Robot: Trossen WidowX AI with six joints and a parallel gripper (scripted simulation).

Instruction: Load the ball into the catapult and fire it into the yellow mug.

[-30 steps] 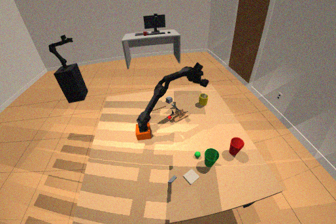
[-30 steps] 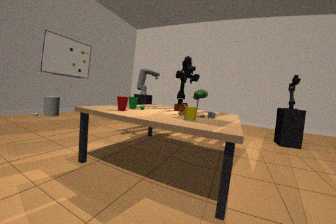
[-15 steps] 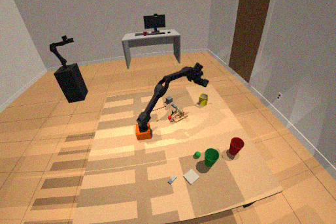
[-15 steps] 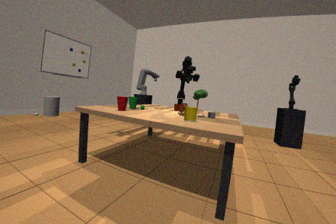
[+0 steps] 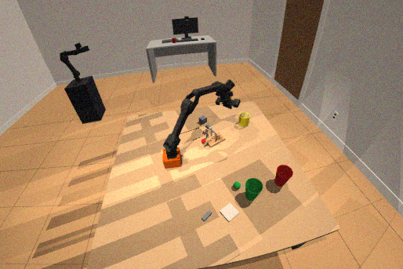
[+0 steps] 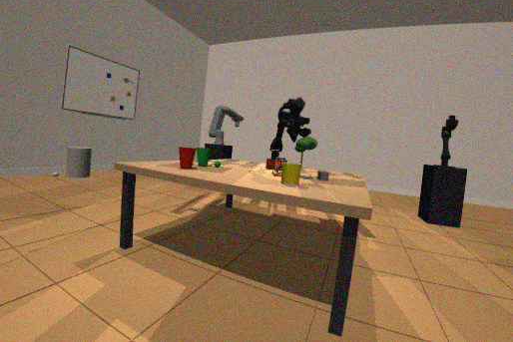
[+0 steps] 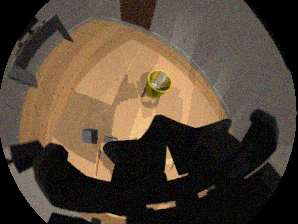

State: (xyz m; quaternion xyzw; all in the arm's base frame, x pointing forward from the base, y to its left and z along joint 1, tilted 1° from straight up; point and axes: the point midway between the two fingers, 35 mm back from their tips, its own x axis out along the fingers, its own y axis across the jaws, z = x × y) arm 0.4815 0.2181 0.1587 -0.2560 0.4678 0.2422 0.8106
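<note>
The red ball lies 260 mm behind my gripper tip, 140 mm to the right of it and 140 mm below it. Round my gripper tip: grey cube 190 mm behind, 180 mm below, 160 mm to the left; yellow mug 180 mm below, 140 mm ahead, 20 mm to the left; wooden catapult 200 mm behind, 150 mm below, 100 mm to the right.
</note>
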